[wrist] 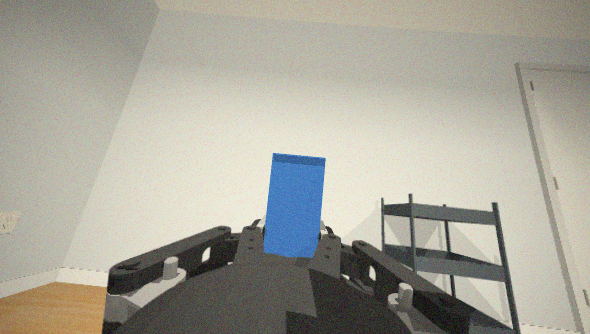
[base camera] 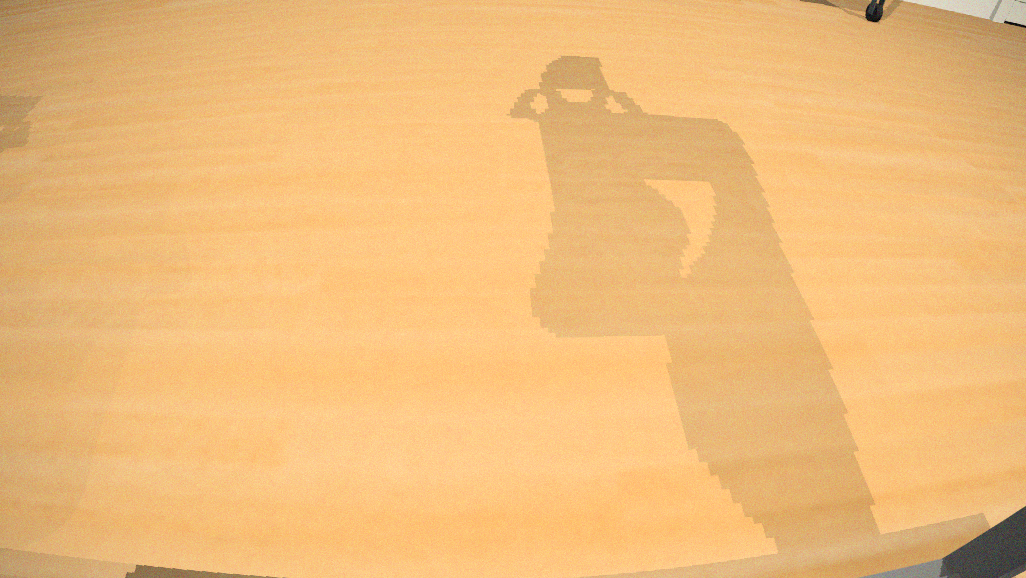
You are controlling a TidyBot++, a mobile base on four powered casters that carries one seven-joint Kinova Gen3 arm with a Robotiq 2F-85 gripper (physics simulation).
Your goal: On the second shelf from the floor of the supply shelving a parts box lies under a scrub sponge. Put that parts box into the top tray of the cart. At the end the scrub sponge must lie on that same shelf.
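Places are measured from the arm's base along level axes (x ahead, y left, z up), in millimetres.
Where they show: gripper, fingertip midpoint: (wrist: 292,227).
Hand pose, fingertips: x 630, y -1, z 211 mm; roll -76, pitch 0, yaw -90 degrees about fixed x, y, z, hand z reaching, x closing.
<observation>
Things, the pixels of their top centre, and the offset from my fingertips. "spot": a spot on its surface instead. Level surfaces: height alone.
- blue parts box at its top centre: (wrist: 299,157) 66 mm up, 10 mm back, 0 mm left
- black caster at a spot on its surface: (base camera: 873,10) spot: 576 mm down, 811 mm ahead, 1049 mm right
- wall outlet at its top centre: (wrist: 11,211) 151 mm down, 852 mm ahead, 1553 mm left
- wooden floor at its surface level: 608 mm down
My gripper (wrist: 292,227) is shut on the blue parts box (wrist: 295,202), which stands up between the fingertips in the middle of the wrist view. The cart (wrist: 455,213) is a dark grey frame with trays between thin posts, at the lower right of the wrist view, beyond the gripper and apart from the box. What lies in its top tray cannot be seen from this low angle. In the base view a black caster (base camera: 873,10) shows at the top right edge. The supply shelving and the scrub sponge do not show in either view.
A pale wall (wrist: 300,100) stands behind the cart, with a door (wrist: 560,125) at the right and a wall outlet (wrist: 8,221) at the left. The arm's shadow falls across the wooden floor (base camera: 287,251). A dark grey edge (base camera: 990,549) shows at the base view's lower right corner.
</observation>
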